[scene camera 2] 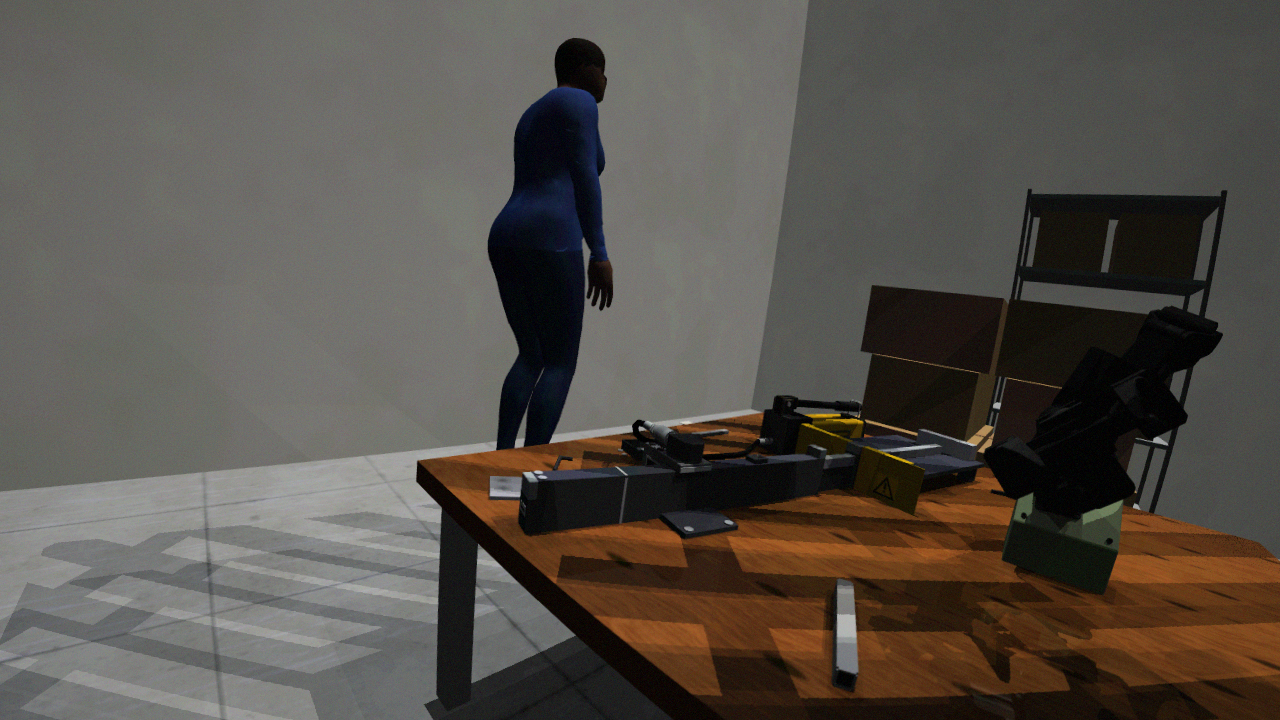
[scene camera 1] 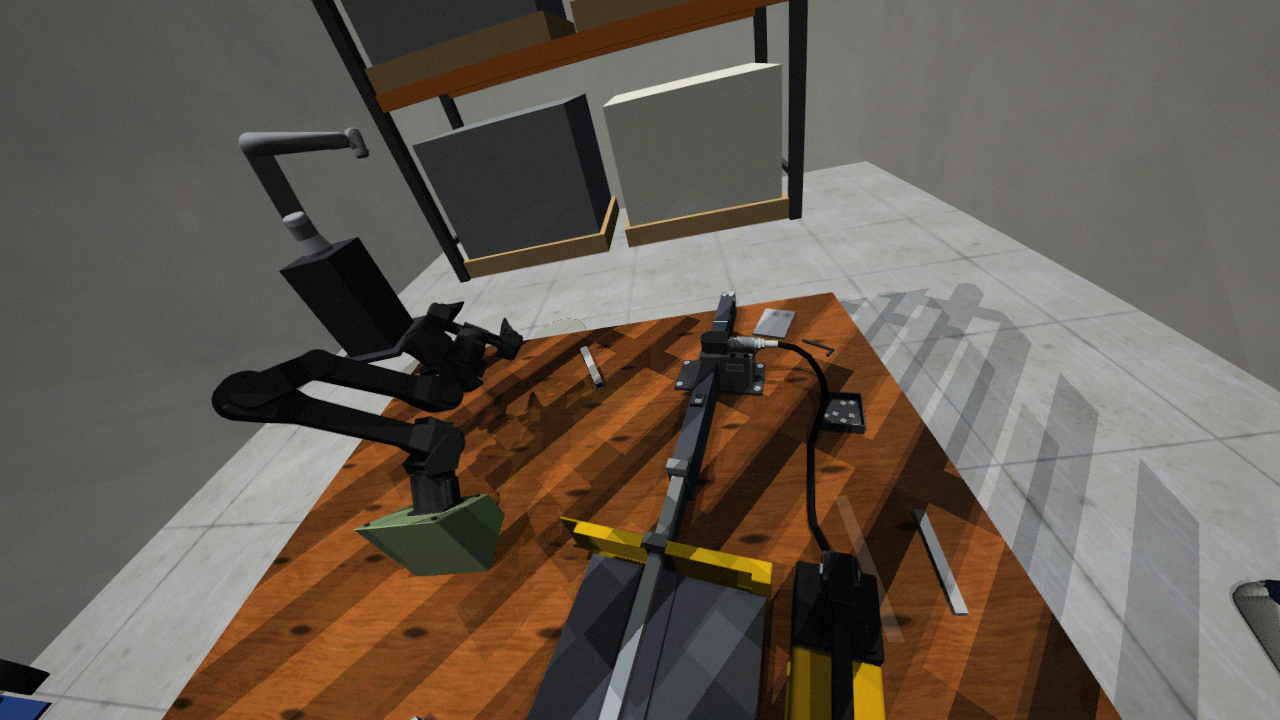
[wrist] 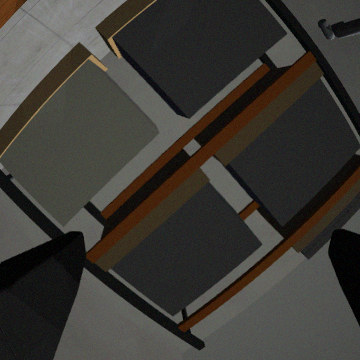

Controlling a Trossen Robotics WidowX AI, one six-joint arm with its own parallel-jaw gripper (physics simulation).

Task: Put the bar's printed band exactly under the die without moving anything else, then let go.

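Frame: origin at the arm's base, x ahead, y left, z up, level; centimetres.
Seen in the pictures: gripper, fingertip midpoint: [scene camera 2: 1094,447] [scene camera 1: 484,311] [wrist: 213,246]; arm's base, link origin: [scene camera 2: 1058,497] [scene camera 1: 436,508].
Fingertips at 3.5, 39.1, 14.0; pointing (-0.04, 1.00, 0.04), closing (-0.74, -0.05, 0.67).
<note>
Pixels of each thing's top centre, then the offset from my fingertips to it, as dx, dy, dz. "spot": a spot on its surface instead.
- short light grey bar, top centre: [scene camera 2: 846,619] [scene camera 1: 590,363] +17.3, +4.9, -23.6
- small black tray, surface spot: [scene camera 1: 844,412] spot: +70.2, -23.9, -25.4
- hex key, top centre: [scene camera 2: 563,462] [scene camera 1: 815,346] +72.6, -3.1, -25.0
- pale plate, top centre: [scene camera 2: 527,486] [scene camera 1: 774,322] +66.7, +9.5, -25.0
A short light grey bar [scene camera 1: 591,366] [scene camera 2: 844,631] lies flat on the wooden table, at the far left in the first scene view and at the front in the second. A long dark bar [scene camera 1: 692,438] [scene camera 2: 572,501] runs along the table with a thin pale line across it near one end in the second scene view. A black block [scene camera 1: 733,368] [scene camera 2: 687,447] with a cable sits at this bar. I cannot tell which part is the die, nor which mark is the printed band. My gripper [scene camera 1: 483,322] [wrist: 213,246] is open and empty, raised above the table's far left.
A yellow guard [scene camera 1: 716,564] [scene camera 2: 887,480] stands across the long bar. A small black tray [scene camera 1: 844,412], a hex key [scene camera 1: 819,347] and a pale plate [scene camera 1: 774,322] [scene camera 2: 504,487] lie on the table. A person [scene camera 2: 554,205] stands beyond the table. A shelf rack [scene camera 1: 796,107] [wrist: 250,113] holds large boxes.
</note>
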